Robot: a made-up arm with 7 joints.
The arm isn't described. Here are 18 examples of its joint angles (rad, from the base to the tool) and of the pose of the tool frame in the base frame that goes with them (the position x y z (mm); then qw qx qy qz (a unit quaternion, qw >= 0)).
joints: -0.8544 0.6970 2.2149 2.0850 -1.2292 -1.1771 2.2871
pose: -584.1 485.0 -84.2 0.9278 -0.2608 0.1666 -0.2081
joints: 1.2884 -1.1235 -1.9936 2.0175 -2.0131 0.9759 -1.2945
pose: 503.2 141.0 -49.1 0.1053 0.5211 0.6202 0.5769
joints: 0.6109 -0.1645 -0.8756 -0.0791 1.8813 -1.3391 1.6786
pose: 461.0 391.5 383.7 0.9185 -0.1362 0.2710 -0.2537
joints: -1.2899 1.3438 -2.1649 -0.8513 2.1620 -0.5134 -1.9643
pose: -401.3 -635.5 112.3 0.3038 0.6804 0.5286 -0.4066
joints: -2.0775 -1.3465 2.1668 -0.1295 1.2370 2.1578 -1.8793
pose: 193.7 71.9 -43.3 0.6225 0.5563 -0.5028 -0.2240
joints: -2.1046 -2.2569 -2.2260 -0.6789 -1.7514 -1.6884 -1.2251
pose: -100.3 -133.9 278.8 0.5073 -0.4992 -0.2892 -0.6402
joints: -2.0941 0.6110 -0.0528 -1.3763 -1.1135 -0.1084 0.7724
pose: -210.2 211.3 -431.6 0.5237 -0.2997 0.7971 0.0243
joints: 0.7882 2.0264 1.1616 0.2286 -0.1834 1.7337 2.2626
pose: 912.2 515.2 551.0 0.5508 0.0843 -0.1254 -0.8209
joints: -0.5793 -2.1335 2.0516 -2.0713 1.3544 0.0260 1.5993
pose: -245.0 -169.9 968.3 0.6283 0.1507 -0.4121 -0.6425
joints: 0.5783 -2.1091 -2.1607 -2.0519 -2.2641 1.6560 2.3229
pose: 376.8 363.7 169.0 0.0961 -0.7412 -0.5896 -0.3062
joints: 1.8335 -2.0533 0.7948 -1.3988 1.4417 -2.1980 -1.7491
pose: -370.0 -202.8 358.8 0.6456 0.1671 -0.7445 -0.0301
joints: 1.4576 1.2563 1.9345 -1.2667 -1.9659 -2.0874 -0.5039
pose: 607.3 134.8 -24.0 0.0562 -0.2105 -0.2782 0.9355
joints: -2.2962 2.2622 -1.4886 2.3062 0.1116 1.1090 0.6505
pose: -320.2 92.0 -26.4 0.5661 -0.6602 -0.3317 0.3655
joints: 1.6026 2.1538 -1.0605 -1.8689 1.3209 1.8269 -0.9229
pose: 528.6 -78.0 -78.9 0.1995 0.1795 0.4601 0.8464
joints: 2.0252 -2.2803 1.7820 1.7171 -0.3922 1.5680 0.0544
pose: -49.1 433.1 551.0 0.0796 -0.3014 -0.5476 -0.7765
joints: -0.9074 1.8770 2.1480 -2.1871 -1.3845 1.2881 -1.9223
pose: -1005.2 18.4 -125.6 0.6347 -0.3300 -0.6563 0.2398
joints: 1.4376 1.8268 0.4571 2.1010 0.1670 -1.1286 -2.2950
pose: 625.4 -459.9 312.7 0.6753 -0.0257 -0.3964 0.6215
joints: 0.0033 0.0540 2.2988 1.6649 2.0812 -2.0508 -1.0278
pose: -594.4 119.5 -396.9 0.3948 -0.2202 -0.7903 0.4136
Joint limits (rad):
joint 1: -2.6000..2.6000
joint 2: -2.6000..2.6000
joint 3: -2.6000..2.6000
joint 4: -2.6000..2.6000
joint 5: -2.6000..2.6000
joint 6: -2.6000..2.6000
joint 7: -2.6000..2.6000
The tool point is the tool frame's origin. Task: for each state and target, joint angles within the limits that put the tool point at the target. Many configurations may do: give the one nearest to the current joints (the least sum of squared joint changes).
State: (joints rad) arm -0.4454 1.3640 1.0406 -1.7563 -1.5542 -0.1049 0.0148
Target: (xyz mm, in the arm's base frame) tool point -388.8 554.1 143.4
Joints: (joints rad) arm -0.6235 2.4426 1.0529 -1.3208 -1.7587 -0.9619 -0.4730
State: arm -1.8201 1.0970 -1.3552 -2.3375 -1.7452 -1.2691 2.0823
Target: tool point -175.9 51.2 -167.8
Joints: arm -2.0799 0.3970 -2.0033 -2.0420 -2.0834 -1.2772 1.8044
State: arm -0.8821 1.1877 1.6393 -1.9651 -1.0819 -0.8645 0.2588
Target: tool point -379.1 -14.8 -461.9
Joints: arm -0.8627 0.7820 1.5440 -1.6290 -1.2375 -0.7335 0.2269
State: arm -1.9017 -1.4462 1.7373 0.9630 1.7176 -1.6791 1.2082
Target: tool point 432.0 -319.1 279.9
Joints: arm -1.6052 -2.2165 1.6400 0.7400 2.4282 -1.7766 1.2590
